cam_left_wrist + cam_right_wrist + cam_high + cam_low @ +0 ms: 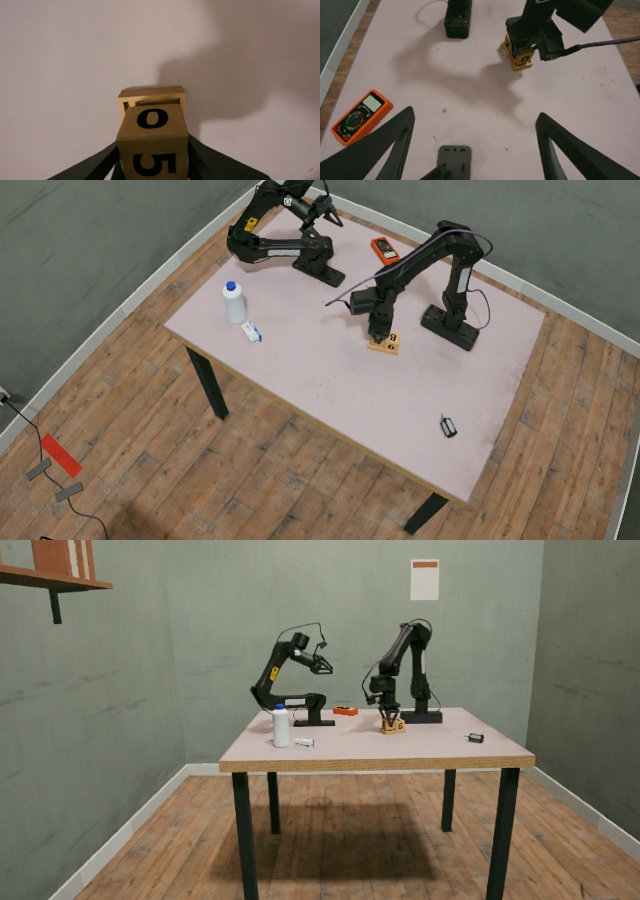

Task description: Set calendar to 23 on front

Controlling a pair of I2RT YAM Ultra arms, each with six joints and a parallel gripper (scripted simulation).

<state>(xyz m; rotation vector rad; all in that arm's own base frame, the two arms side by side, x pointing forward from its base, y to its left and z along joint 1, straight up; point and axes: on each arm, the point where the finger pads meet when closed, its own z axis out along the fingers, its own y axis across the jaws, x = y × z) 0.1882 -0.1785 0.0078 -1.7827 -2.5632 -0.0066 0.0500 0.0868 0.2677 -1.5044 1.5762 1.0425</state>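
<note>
Now: left hand 40 mm above the wooden tray, 20 mm to the right of it and 10 mm past it. Also, from my left hand: number cube (40 mm to the left, 10 mm below, 10 mm behind); white bottle (460 mm to the right, 150 mm ahead, 30 mm above); black object (320 mm to the left, 160 mm ahead, 30 mm below).
</note>
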